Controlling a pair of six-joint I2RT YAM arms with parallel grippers.
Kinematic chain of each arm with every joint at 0, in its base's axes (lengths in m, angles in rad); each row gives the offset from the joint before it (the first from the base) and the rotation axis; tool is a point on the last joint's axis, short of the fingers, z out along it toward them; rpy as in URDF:
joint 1: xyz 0 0 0.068 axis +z
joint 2: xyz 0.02 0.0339 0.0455 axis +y
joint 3: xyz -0.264 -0.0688 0 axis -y
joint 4: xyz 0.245 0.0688 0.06 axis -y
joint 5: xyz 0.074 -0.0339 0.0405 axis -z
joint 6: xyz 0.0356 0 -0.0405 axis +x
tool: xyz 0 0 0 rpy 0 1.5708 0
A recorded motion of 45 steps. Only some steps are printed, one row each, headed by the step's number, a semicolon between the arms.
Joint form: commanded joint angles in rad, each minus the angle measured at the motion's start. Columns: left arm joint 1, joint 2, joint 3, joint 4, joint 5, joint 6; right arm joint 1, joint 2, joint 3, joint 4, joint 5, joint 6.
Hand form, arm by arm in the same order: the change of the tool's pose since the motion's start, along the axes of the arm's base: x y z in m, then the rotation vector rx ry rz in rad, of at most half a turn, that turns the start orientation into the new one. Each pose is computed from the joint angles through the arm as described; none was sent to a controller.
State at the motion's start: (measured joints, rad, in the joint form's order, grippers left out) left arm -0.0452 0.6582 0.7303 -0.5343 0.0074 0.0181; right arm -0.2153 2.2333 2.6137 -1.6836 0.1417 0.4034
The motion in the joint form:
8: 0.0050 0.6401 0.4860 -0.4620 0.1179 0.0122; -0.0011 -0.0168 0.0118 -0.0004 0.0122 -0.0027
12: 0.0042 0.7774 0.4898 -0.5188 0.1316 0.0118; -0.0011 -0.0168 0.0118 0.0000 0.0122 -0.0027
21: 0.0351 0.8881 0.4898 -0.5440 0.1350 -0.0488; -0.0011 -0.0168 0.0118 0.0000 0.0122 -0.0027
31: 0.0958 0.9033 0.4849 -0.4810 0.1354 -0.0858; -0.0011 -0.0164 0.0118 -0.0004 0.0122 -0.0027
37: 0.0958 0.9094 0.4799 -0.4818 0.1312 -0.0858; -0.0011 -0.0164 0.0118 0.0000 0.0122 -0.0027
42: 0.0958 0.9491 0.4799 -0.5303 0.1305 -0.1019; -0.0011 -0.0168 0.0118 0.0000 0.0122 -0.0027
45: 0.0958 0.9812 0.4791 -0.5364 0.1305 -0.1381; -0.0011 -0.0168 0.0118 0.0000 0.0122 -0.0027
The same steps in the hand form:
8: 0.1002 -0.0075 0.0076 -0.0482 0.6172 -0.0897; -0.0049 0.0002 0.0094 -0.0181 -0.0245 -0.0019
12: 0.1195 -0.0089 -0.0266 -0.0604 0.8077 -0.0929; -0.0049 0.0002 0.0094 -0.0182 -0.0249 -0.0019
21: 0.1337 -0.0009 -0.0556 -0.1165 0.9478 -0.0104; -0.0049 0.0002 0.0094 -0.0182 -0.0249 -0.0019
31: 0.1418 0.0167 -0.0597 -0.1675 0.9036 0.0733; -0.0048 0.0002 0.0093 -0.0180 -0.0241 -0.0019
37: 0.1418 0.0168 -0.0628 -0.1643 0.9154 0.0767; -0.0048 0.0001 0.0093 -0.0181 -0.0245 -0.0019
42: 0.1414 0.0168 -0.0743 -0.1751 1.0045 0.0966; -0.0049 0.0002 0.0094 -0.0182 -0.0249 -0.0019
45: 0.1442 0.0170 -0.0833 -0.1966 1.0455 0.1307; -0.0049 0.0002 0.0094 -0.0182 -0.0249 -0.0019

